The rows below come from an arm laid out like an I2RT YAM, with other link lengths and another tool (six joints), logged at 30 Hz.
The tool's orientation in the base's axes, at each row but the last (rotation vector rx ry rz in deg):
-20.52, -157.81, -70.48
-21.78, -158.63, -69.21
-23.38, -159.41, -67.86
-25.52, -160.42, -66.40
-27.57, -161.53, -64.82
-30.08, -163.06, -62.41
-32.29, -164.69, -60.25
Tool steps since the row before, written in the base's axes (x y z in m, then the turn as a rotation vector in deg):
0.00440, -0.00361, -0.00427, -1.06, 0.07, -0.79
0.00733, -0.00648, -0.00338, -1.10, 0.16, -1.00
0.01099, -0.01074, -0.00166, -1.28, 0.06, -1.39
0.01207, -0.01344, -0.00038, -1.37, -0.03, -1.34
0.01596, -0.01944, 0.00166, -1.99, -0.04, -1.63
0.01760, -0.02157, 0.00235, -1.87, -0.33, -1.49
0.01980, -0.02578, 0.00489, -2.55, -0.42, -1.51
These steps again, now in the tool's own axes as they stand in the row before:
-0.00568, -0.00428, 0.00017, 0.89, -0.79, 0.58
-0.00892, -0.00469, -0.00236, 0.90, -0.89, 0.79
-0.01310, -0.00522, -0.00633, 0.98, -1.28, 0.98
-0.01476, -0.00572, -0.00871, 1.06, -1.33, 0.88
-0.01995, -0.00717, -0.01363, 1.59, -1.73, 1.05
-0.02254, -0.00767, -0.01462, 1.42, -1.80, 0.76
-0.02613, -0.00836, -0.01811, 2.02, -2.11, 0.66

